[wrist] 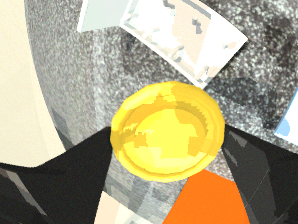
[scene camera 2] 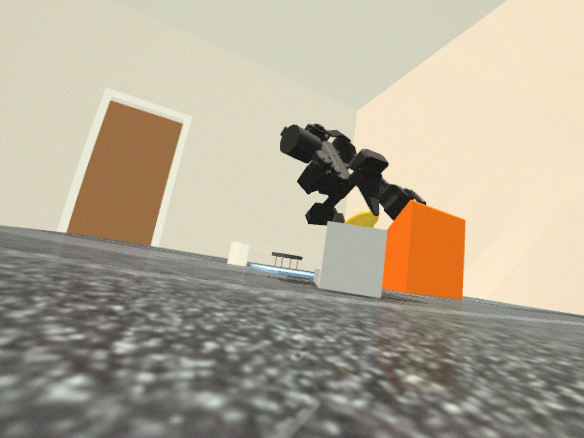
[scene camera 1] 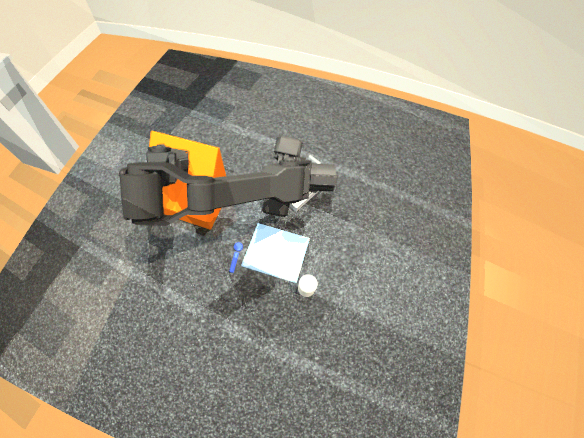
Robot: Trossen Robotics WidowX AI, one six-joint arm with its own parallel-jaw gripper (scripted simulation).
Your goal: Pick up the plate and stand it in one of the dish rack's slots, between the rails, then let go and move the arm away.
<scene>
gripper: holds a yellow plate (wrist: 168, 131)
</scene>
